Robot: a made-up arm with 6 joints. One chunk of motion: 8 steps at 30 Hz.
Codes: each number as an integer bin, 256 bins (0 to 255) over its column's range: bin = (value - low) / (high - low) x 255, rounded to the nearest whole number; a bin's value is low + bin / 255 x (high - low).
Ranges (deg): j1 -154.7..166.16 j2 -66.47..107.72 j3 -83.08..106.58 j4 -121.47..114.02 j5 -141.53..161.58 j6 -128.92..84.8
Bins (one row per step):
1: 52 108 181 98 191 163
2: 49 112 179 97 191 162
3: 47 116 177 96 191 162
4: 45 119 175 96 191 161
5: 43 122 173 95 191 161
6: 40 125 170 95 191 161
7: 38 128 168 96 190 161
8: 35 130 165 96 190 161
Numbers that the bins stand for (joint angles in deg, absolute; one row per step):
1: -89.27 7.30 51.54 -30.97 85.51 7.69
2: -93.04 10.04 50.05 -31.89 85.51 6.86
3: -95.56 12.77 48.57 -32.81 85.51 6.86
4: -98.08 14.82 47.08 -32.81 85.51 6.02
5: -100.59 16.87 45.59 -33.74 85.51 6.02
6: -104.37 18.92 43.36 -33.74 85.51 6.02
7: -106.89 20.97 41.87 -32.81 84.32 6.02
8: -110.66 22.33 39.64 -32.81 84.32 6.02

